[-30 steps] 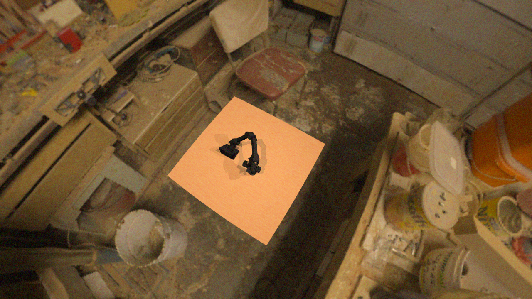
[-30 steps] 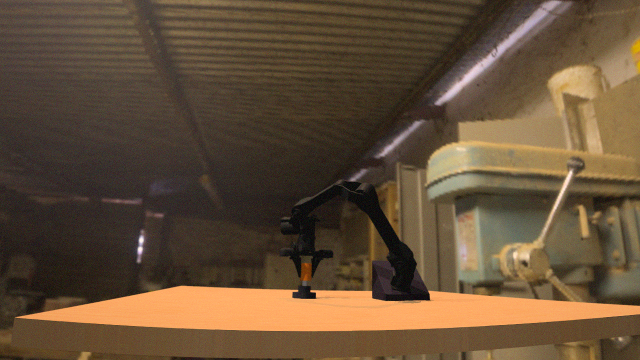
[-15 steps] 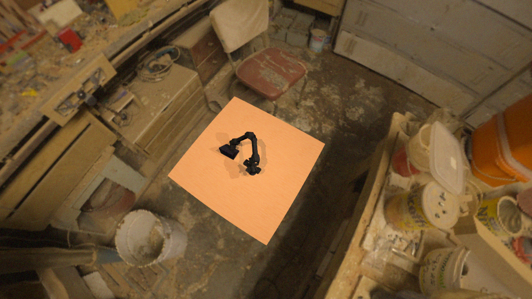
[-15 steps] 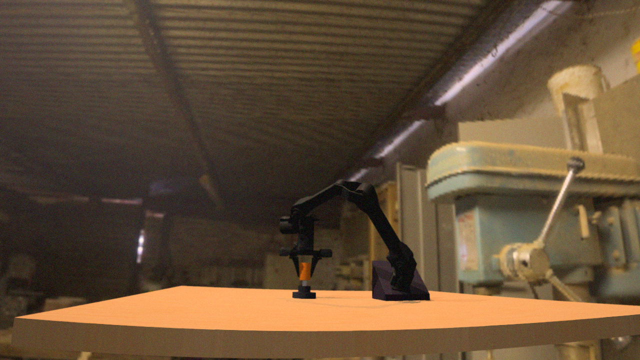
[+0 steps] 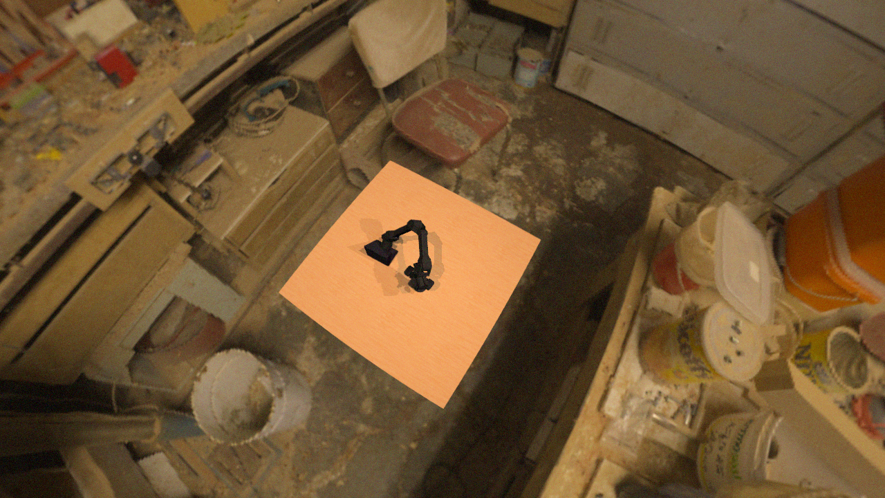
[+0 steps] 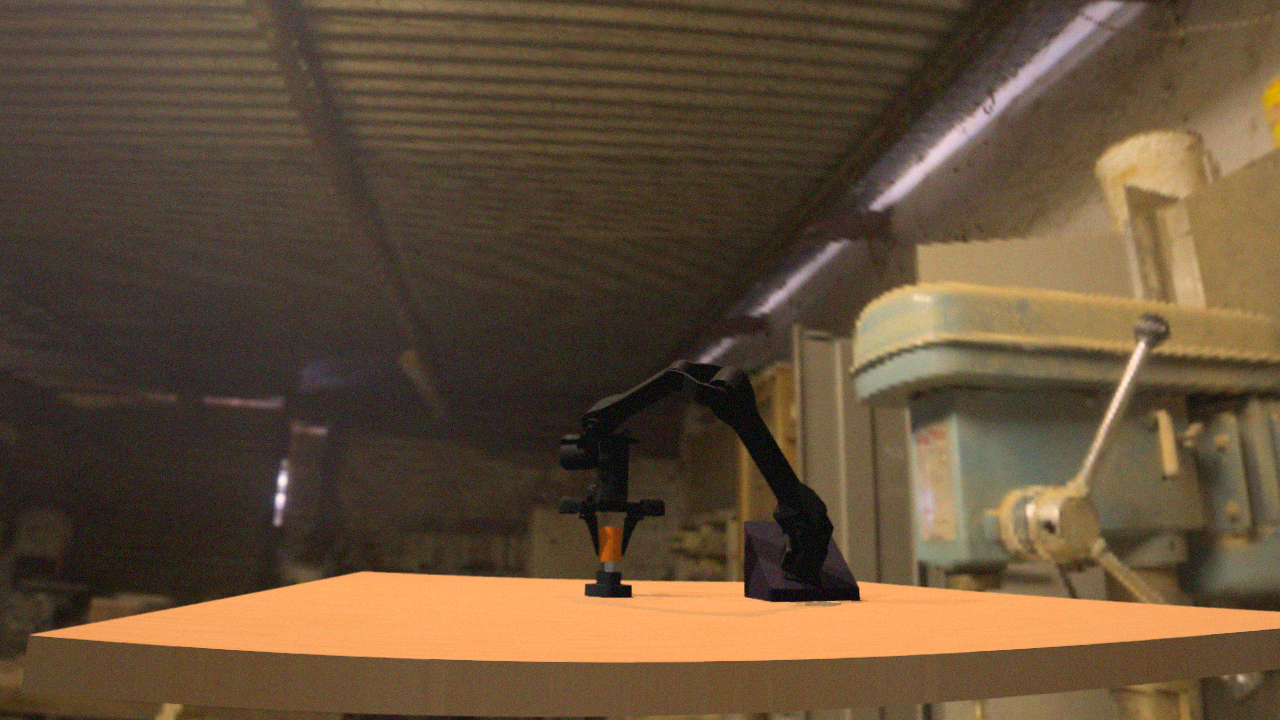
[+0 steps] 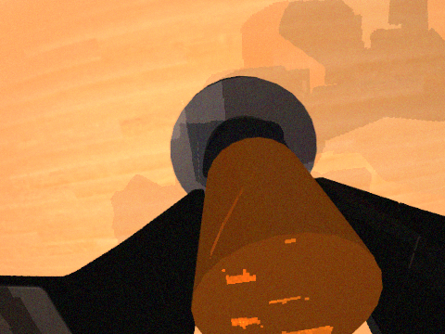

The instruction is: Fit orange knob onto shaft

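Right now the round pedestal is 40 mm below my gripper tip. The rest, counted from my gripper tip: orange knob 30 mm above.
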